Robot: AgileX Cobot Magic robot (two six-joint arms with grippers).
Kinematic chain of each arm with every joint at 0, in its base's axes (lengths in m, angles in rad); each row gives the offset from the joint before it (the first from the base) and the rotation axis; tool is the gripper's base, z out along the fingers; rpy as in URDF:
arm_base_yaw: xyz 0 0 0.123 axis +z
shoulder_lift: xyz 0 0 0 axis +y
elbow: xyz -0.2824 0 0.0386 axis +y
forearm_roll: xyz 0.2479 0 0.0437 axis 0.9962 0 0.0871
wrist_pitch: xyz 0 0 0 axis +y
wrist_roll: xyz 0.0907 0 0.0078 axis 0.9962 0 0.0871
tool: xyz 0 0 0 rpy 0 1.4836 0
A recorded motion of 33 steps. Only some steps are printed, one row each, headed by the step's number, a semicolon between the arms.
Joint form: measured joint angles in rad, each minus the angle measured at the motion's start. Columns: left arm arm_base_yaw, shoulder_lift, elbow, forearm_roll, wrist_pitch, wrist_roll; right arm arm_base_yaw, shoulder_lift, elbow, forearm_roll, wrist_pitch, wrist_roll.
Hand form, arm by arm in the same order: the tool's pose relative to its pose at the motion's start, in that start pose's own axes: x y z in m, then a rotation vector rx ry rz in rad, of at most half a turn. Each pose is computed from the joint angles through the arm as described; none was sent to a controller.
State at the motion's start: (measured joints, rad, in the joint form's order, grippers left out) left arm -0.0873 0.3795 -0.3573 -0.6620 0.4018 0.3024; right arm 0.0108 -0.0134 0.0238 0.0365 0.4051 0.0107
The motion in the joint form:
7: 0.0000 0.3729 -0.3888 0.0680 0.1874 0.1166; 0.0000 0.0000 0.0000 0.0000 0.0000 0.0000
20: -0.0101 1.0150 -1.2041 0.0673 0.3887 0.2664; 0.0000 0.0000 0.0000 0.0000 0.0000 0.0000
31: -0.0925 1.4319 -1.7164 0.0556 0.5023 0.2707; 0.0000 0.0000 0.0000 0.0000 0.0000 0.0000
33: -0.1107 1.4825 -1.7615 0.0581 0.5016 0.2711; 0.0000 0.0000 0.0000 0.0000 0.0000 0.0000
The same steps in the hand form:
7: -0.0816 -0.0233 0.0410 0.0390 0.1720 0.1806; 0.0000 0.0000 0.0000 0.0000 0.0000 0.0000
20: -0.2216 -0.0501 0.1615 0.1588 0.1934 0.3864; 0.0000 0.0000 0.0000 0.0000 0.0000 0.0000
31: -0.2433 -0.0727 0.2638 0.2941 0.2233 0.4437; 0.0000 0.0000 0.0000 0.0000 0.0000 0.0000
33: -0.2379 -0.0763 0.2791 0.3088 0.2318 0.4497; 0.0000 0.0000 0.0000 0.0000 0.0000 0.0000

